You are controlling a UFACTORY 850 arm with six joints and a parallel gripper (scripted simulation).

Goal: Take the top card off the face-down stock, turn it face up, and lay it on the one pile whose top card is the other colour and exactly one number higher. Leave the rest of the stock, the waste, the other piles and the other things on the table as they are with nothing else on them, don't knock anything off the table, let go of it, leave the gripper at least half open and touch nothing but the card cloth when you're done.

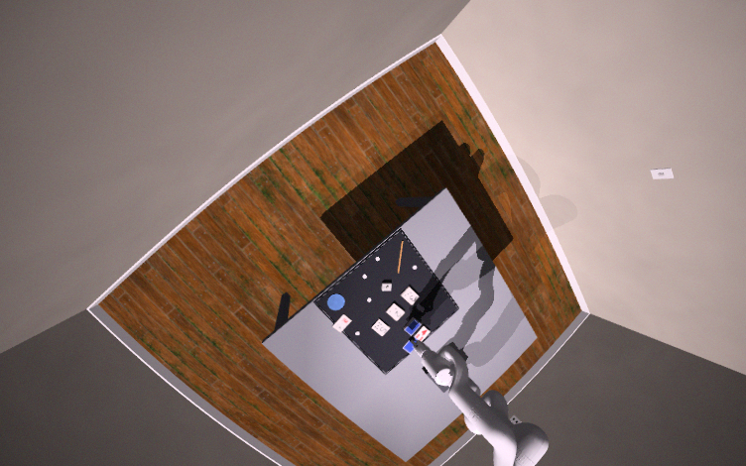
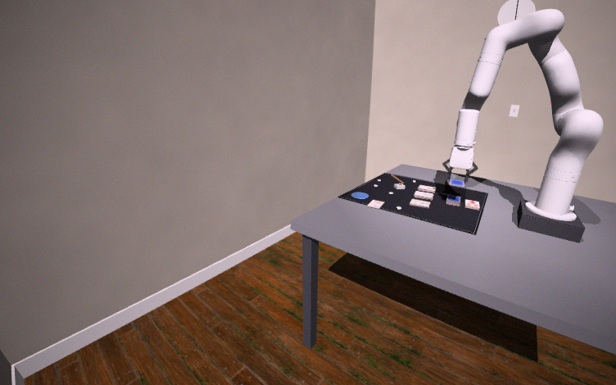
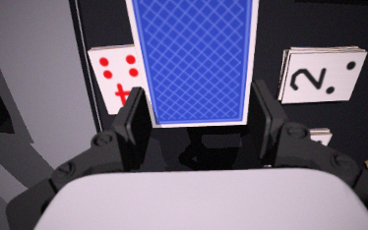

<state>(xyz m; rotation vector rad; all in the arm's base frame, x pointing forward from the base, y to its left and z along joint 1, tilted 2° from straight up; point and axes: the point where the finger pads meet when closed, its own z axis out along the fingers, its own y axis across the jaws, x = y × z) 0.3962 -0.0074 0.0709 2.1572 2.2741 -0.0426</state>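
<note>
My hand is 130 mm above the red 4, 90 mm past it and 40 mm to the left of it. Round my hand: black 5: 140 mm ahead, 130 mm below, 80 mm to the left; red 4 card: 30 mm to the left, 10 mm below; black 2: 150 mm ahead, 120 mm below, 40 mm to the right.
</note>
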